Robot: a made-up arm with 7 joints.
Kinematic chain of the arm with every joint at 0, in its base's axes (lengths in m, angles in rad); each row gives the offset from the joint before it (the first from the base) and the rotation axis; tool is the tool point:
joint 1: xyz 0 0 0 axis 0 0.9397 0.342
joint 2: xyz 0 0 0 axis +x
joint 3: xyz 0 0 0 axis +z
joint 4: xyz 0.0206 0 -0.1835 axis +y
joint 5: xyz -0.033 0 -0.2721 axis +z
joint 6: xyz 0 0 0 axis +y
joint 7: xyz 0 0 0 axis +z
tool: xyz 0 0 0
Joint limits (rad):
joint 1: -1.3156..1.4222
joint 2: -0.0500..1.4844
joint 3: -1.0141..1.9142
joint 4: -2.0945..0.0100
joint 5: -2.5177..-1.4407
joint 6: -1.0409..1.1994
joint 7: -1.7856..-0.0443
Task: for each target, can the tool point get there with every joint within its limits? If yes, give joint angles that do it. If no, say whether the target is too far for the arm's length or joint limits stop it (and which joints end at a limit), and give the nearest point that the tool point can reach.
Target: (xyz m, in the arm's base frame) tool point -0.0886 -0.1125 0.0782
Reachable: no: joint limits stop it (at a limit: joint 1, joint 2, joint 4) | nearest point 0.0259 -0.2728 0.0711 | short by 0.197 m
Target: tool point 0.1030 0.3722 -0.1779
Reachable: yes | joints 0.2591 0.7750 0.7292 -1.0174 -2.0103 0.9840 -1.4325
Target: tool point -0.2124 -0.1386 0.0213
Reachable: no: joint limits stop it (at a limit: joint 1, joint 2, joint 4) | nearest point -0.4150 -0.1543 -0.1070 | short by 0.240 m
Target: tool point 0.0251 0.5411 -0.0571
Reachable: no: too far | nearest point 0.0211 0.4557 -0.0481 | short by 0.086 m
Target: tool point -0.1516 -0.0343 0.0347
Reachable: no: joint limits stop it (at a limit: joint 2, joint 3, joint 4) | nearest point -0.2119 0.1454 0.1189 | short by 0.207 m
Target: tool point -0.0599 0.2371 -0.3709
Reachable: yes | joints 0.3410 0.1980 1.0682 -0.7465 -1.9386 0.5491 -0.4325
